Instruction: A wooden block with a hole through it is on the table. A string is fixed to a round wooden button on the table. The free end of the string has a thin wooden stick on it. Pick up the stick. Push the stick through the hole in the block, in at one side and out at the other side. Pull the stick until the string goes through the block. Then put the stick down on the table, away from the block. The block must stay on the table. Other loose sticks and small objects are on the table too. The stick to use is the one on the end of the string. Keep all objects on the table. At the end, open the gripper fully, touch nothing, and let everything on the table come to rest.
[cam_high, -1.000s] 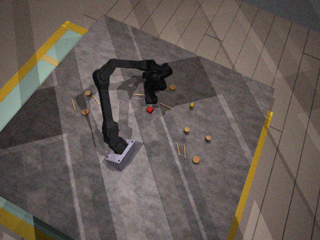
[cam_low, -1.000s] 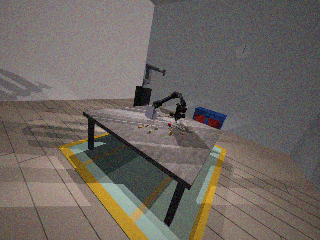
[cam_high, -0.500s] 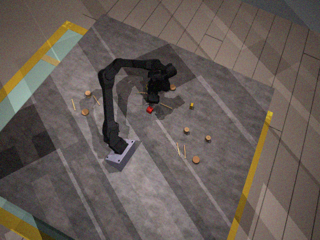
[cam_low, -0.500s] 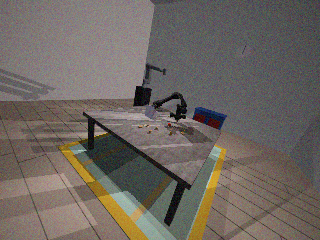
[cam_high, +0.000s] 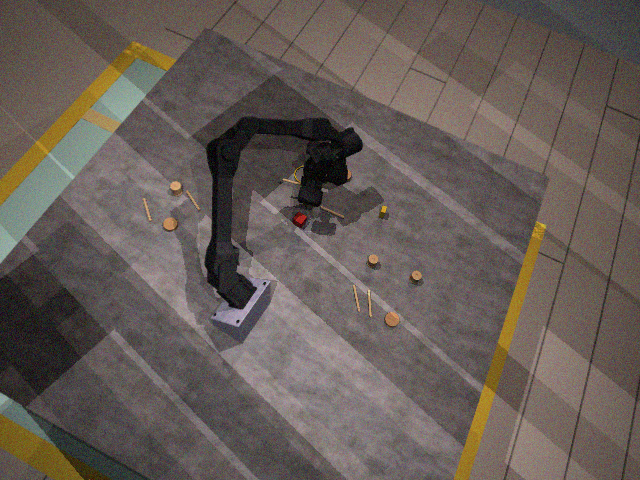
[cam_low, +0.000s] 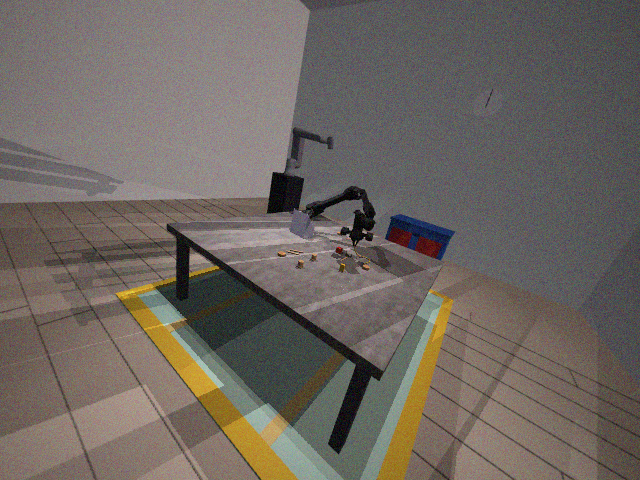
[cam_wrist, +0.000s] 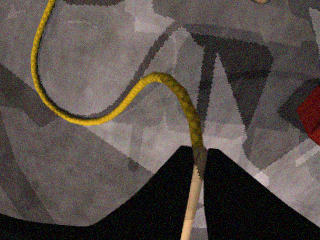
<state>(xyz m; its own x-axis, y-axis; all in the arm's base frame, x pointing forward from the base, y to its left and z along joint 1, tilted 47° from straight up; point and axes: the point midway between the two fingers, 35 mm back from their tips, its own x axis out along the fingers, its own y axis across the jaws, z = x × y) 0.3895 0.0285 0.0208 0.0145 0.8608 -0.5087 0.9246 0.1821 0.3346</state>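
My gripper tip is 8 cm past the round wooden block, 27 cm to the left of it and 5 cm above it. Also, from my gripper tip: red block (8 cm behind, 3 cm to the right, 5 cm below); then yellow block (7 cm ahead, 22 cm to the right, 5 cm below); then round wooden button (13 cm ahead, 6 cm to the right, 6 cm below).
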